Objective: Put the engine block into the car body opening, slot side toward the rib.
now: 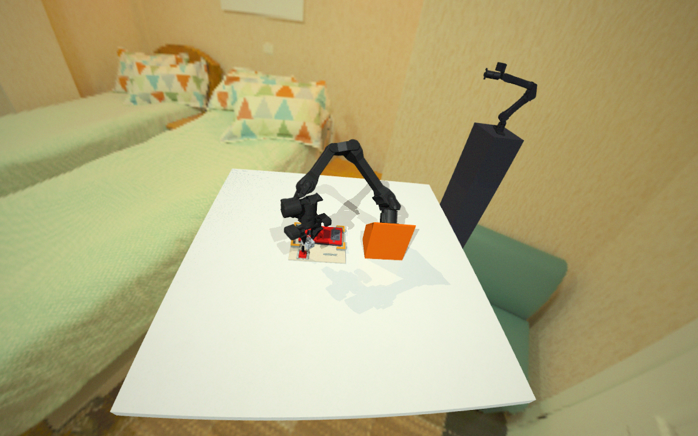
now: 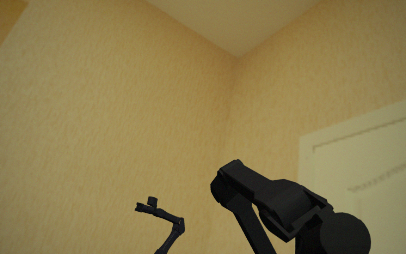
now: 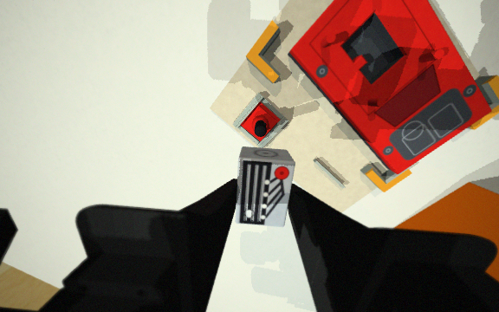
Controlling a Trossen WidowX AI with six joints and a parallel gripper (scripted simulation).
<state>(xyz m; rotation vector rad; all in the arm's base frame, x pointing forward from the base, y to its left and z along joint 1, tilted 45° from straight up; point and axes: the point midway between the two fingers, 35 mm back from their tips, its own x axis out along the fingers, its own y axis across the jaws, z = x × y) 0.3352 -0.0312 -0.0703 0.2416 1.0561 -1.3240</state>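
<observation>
Now: the beige base plate 50 mm behind my gripper tip, 110 mm to the right of it and 100 mm below it. The rest, counted from my gripper tip: engine block: 10 mm below.
</observation>
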